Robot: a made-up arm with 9 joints. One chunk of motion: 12 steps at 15 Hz.
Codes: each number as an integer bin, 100 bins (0 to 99) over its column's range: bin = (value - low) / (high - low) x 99, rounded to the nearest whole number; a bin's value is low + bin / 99 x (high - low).
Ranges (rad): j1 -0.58..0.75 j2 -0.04..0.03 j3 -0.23..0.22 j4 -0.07..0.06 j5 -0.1..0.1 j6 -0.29..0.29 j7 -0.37..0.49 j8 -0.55..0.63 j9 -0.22..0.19
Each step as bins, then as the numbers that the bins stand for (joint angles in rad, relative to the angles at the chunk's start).
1 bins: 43 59 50 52 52 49 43 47 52
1 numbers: -0.0023 0.0017 -0.0027 -0.0017 0.0051 -0.0029 0.0035 0.0102 -0.0046
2 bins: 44 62 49 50 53 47 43 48 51
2 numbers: 0.0111 0.0038 -0.0073 -0.0043 0.0071 -0.0146 0.0035 0.0221 -0.0088
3 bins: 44 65 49 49 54 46 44 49 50
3 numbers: 0.0111 0.0060 -0.0073 -0.0057 0.0091 -0.0205 0.0122 0.0340 -0.0129
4 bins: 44 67 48 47 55 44 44 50 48
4 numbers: 0.0111 0.0074 -0.0118 -0.0083 0.0111 -0.0322 0.0122 0.0460 -0.0212
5 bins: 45 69 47 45 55 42 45 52 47
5 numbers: 0.0245 0.0088 -0.0164 -0.0109 0.0111 -0.0439 0.0209 0.0698 -0.0254
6 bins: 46 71 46 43 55 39 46 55 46
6 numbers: 0.0380 0.0102 -0.0209 -0.0135 0.0111 -0.0615 0.0296 0.1056 -0.0295
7 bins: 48 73 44 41 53 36 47 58 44
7 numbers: 0.0648 0.0116 -0.0300 -0.0162 0.0071 -0.0791 0.0383 0.1413 -0.0378
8 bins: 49 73 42 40 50 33 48 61 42
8 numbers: 0.0783 0.0116 -0.0391 -0.0175 0.0010 -0.0967 0.0470 0.1771 -0.0461
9 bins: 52 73 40 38 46 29 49 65 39
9 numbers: 0.1186 0.0116 -0.0482 -0.0201 -0.0071 -0.1201 0.0557 0.2247 -0.0585
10 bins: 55 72 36 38 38 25 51 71 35
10 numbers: 0.1589 0.0109 -0.0664 -0.0201 -0.0232 -0.1435 0.0730 0.2963 -0.0751
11 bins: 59 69 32 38 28 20 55 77 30
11 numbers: 0.2126 0.0088 -0.0845 -0.0201 -0.0434 -0.1728 0.1078 0.3678 -0.0958
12 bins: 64 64 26 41 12 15 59 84 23
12 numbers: 0.2798 0.0053 -0.1118 -0.0162 -0.0758 -0.2021 0.1425 0.4512 -0.1247
